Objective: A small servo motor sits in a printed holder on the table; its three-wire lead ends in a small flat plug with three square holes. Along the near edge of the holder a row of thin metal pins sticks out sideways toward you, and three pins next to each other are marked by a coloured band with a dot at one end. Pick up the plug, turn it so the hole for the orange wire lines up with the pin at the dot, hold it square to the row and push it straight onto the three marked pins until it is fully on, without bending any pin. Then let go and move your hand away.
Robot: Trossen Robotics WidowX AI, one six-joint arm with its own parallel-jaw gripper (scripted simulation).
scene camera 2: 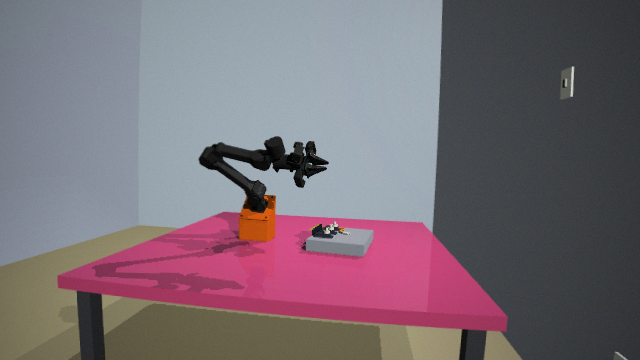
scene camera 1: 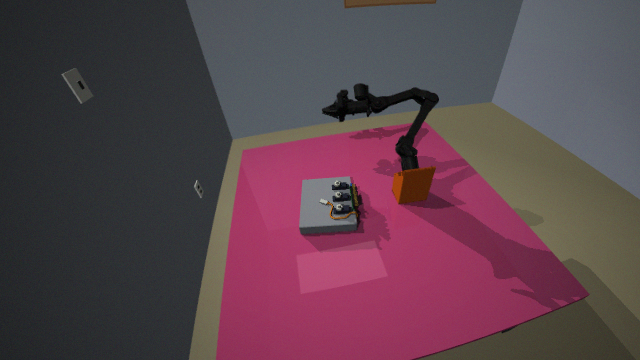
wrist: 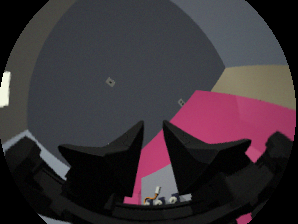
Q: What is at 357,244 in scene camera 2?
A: A grey holder.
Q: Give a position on a grey holder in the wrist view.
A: At 164,177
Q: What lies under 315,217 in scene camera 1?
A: A grey holder.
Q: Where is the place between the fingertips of my gripper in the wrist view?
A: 153,123
